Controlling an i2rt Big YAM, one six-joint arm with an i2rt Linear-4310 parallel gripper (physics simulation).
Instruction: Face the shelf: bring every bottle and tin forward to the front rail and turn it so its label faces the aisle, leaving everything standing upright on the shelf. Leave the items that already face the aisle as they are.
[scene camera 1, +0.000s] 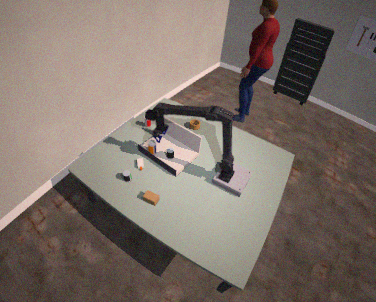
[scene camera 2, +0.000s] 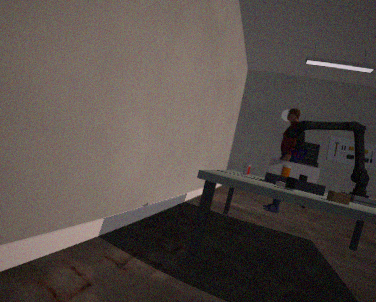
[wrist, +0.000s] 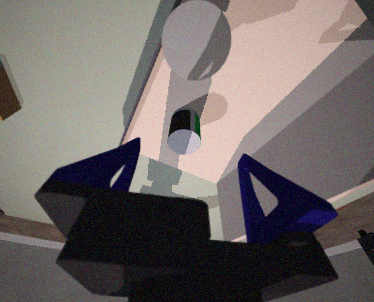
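Pixels of known places: gripper, fingertip midpoint: (scene camera 1: 161, 138) (scene camera 2: 297, 160) (wrist: 192, 151); arm's base, link origin: (scene camera 1: 226, 175) (scene camera 2: 358, 195).
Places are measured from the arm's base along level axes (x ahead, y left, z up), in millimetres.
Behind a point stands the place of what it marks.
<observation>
The shelf (scene camera 1: 188, 155) @[x 337, y -20, z -16 mm] (scene camera 2: 312, 188) @[x 393, y 176, z -21 mm] (wrist: 265, 60) @[x 592, y 7, z -16 mm] is a pale tray with a dark front rail (scene camera 1: 161, 162) @[x 456, y 170, z -6 mm] and a grey back panel (scene camera 1: 186, 137) @[x 417, y -106, z 68 mm]. An orange container with a grey top (scene camera 1: 152, 147) @[x 562, y 141, z 66 mm] (scene camera 2: 286, 171) @[x 581, y 151, z 50 mm] (wrist: 192, 37) @[x 585, y 127, z 93 mm] stands upright near the rail at the shelf's left end. A black tin (scene camera 1: 170, 153) @[x 428, y 95, z 46 mm] (scene camera 2: 303, 178) @[x 447, y 102, z 30 mm] (wrist: 184, 131) @[x 465, y 84, z 54 mm] stands upright farther right, set back from the rail; a green strip shows on its back-panel side in the wrist view. My gripper (scene camera 1: 159, 136) @[x 513, y 93, z 148 mm] (wrist: 192, 151) @[x 513, y 93, z 148 mm] is open and empty, above and behind the orange container. Labels are too small to read.
A red and white bottle (scene camera 1: 148, 123) @[x 841, y -139, z -9 mm] (scene camera 2: 249, 170) @[x 837, y -146, z -6 mm] stands beyond the shelf's left end. A dark tin (scene camera 1: 127, 176) @[x 562, y 428, z 9 mm], a white item with an orange end (scene camera 1: 140, 163) @[x 589, y 259, z -25 mm] and a brown block (scene camera 1: 151, 198) @[x 320, y 462, z -3 mm] (scene camera 2: 339, 197) @[x 344, y 480, z -26 mm] are in front. An orange round item (scene camera 1: 195, 124) @[x 479, y -367, z -4 mm] is behind the back panel.
</observation>
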